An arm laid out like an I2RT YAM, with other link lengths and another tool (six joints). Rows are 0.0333 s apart.
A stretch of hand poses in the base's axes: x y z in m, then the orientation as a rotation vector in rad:
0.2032, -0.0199, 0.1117, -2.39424, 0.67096, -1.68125
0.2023, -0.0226, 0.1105, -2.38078, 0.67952, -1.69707
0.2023, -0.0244, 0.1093, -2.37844, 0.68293, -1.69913
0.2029, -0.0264, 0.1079, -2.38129, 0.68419, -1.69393
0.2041, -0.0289, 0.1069, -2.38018, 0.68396, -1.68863
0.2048, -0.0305, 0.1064, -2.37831, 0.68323, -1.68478
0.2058, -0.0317, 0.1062, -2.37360, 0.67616, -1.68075
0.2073, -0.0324, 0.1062, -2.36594, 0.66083, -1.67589
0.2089, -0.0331, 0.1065, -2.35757, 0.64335, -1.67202
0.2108, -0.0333, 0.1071, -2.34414, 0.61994, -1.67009
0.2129, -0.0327, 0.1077, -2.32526, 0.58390, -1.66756
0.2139, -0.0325, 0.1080, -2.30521, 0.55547, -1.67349
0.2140, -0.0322, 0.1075, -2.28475, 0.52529, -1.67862
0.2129, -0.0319, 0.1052, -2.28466, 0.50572, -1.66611
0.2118, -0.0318, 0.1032, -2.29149, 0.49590, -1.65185
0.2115, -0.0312, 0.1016, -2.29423, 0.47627, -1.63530
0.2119, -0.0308, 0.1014, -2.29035, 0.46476, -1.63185
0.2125, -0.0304, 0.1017, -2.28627, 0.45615, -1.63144
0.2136, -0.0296, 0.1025, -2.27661, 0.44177, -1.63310
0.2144, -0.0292, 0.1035, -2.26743, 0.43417, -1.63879
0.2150, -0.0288, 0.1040, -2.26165, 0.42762, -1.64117
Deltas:
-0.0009, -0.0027, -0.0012, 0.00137, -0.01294, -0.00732
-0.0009, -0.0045, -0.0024, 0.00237, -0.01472, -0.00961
-0.0003, -0.0065, -0.0038, 0.00378, -0.01094, -0.00941
0.0009, -0.0090, -0.0048, 0.00752, -0.00941, -0.00712
0.0016, -0.0106, -0.0053, 0.01082, -0.00892, -0.00480
0.0026, -0.0118, -0.0055, 0.01480, -0.01051, 0.00249
0.0041, -0.0125, -0.0055, 0.01948, -0.01414, 0.01627
0.0057, -0.0132, -0.0052, 0.02352, -0.01877, 0.03133
0.0076, -0.0134, -0.0046, 0.02832, -0.02754, 0.05100
0.0097, -0.0128, -0.0040, 0.03391, -0.04026, 0.08065
0.0107, -0.0126, -0.0037, 0.03668, -0.05649, 0.10265
0.0108, -0.0123, -0.0042, 0.03939, -0.07285, 0.12615
0.0097, -0.0120, -0.0065, 0.04183, -0.06942, 0.14348
0.0086, -0.0119, -0.0085, 0.04325, -0.06042, 0.15313
0.0083, -0.0113, -0.0101, 0.04596, -0.05354, 0.17113
0.0087, -0.0109, -0.0103, 0.04738, -0.05523, 0.18098
0.0093, -0.0105, -0.0100, 0.04792, -0.05809, 0.18790
0.0104, -0.0097, -0.0092, 0.04922, -0.06548, 0.19943
0.0112, -0.0093, -0.0082, 0.04967, -0.07377, 0.20493
0.0118, -0.0089, -0.0077, 0.05014, -0.07863, 0.20997

